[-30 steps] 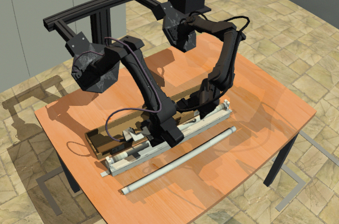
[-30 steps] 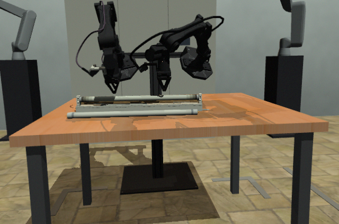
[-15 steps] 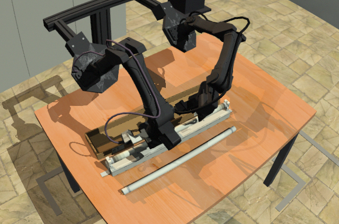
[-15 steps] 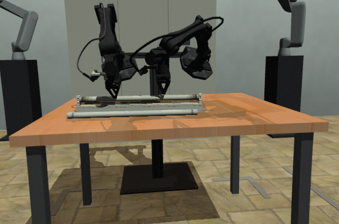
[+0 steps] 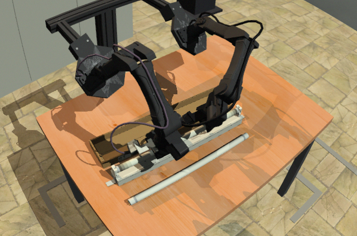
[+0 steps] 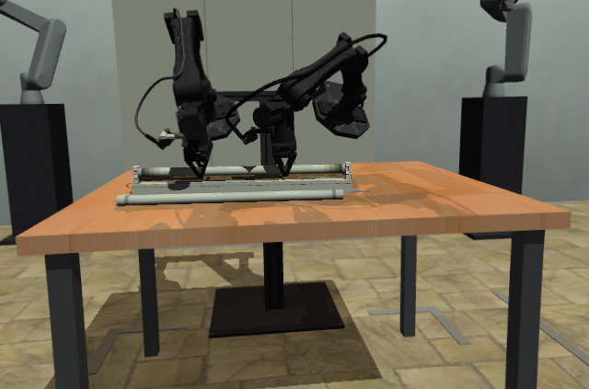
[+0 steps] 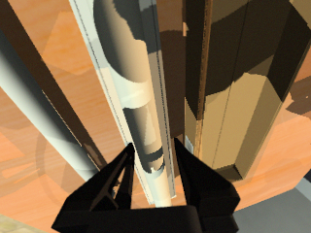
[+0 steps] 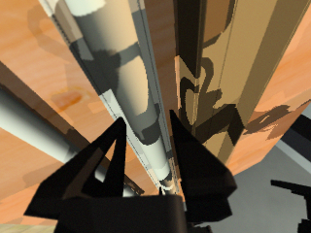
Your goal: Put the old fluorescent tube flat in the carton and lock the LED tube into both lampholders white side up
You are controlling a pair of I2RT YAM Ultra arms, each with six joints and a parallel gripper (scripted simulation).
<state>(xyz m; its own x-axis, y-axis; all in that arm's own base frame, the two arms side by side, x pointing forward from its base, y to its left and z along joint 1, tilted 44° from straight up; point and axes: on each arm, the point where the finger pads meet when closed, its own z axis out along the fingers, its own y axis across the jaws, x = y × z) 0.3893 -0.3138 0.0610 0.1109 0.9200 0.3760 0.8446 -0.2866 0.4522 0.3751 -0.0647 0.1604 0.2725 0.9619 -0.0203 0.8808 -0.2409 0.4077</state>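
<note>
Right now the light fixture is 1 cm behind my left hand, 12 cm to the right of it and 1 cm below it.
The light fixture lies 1 cm ahead of my right hand, 12 cm to the left of it and 1 cm below it.
</note>
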